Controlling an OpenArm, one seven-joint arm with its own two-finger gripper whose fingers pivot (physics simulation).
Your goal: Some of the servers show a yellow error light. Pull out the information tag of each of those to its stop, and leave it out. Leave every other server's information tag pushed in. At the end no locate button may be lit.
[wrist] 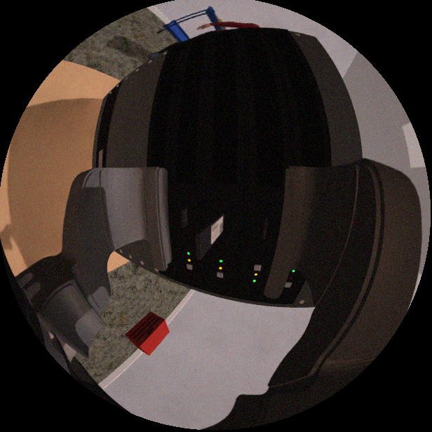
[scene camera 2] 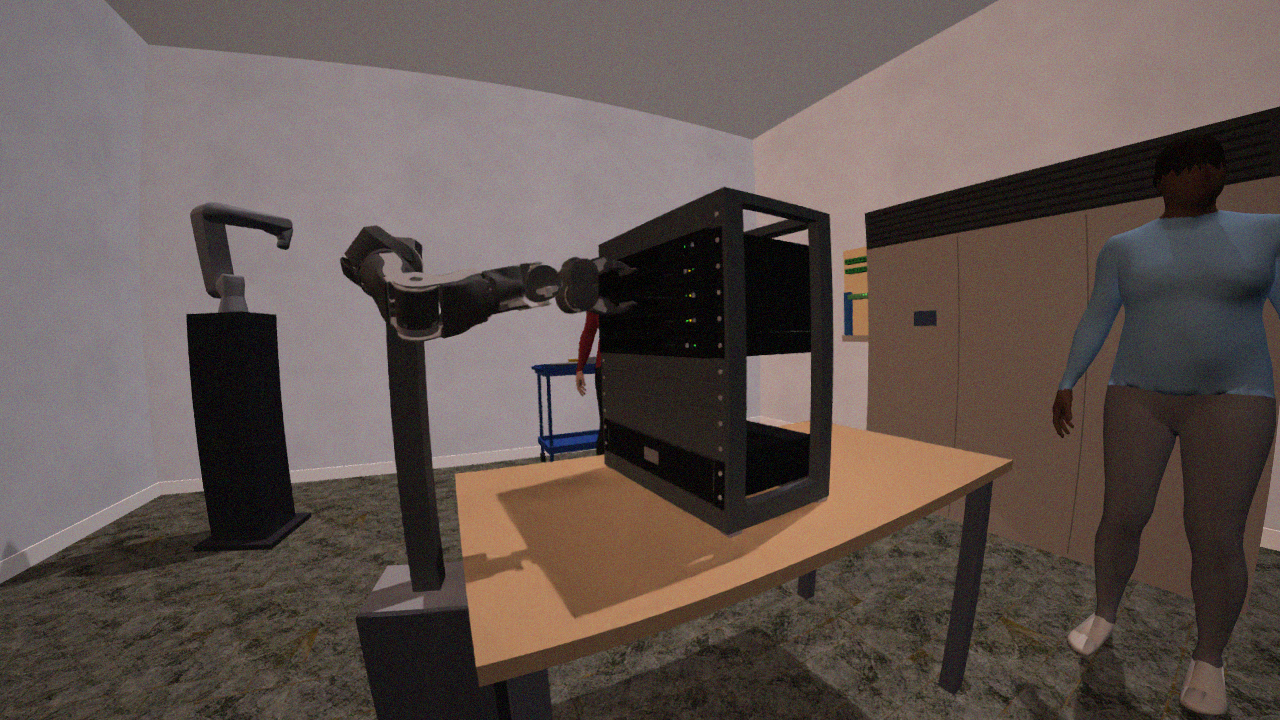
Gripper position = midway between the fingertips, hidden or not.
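The gripper (scene camera 2: 630, 288) is visible, and the wrist view shows the gripper (wrist: 218, 226) as well. A rack (scene camera 2: 675, 421) is part of the scene, and the wrist view also shows the rack (wrist: 225, 113).
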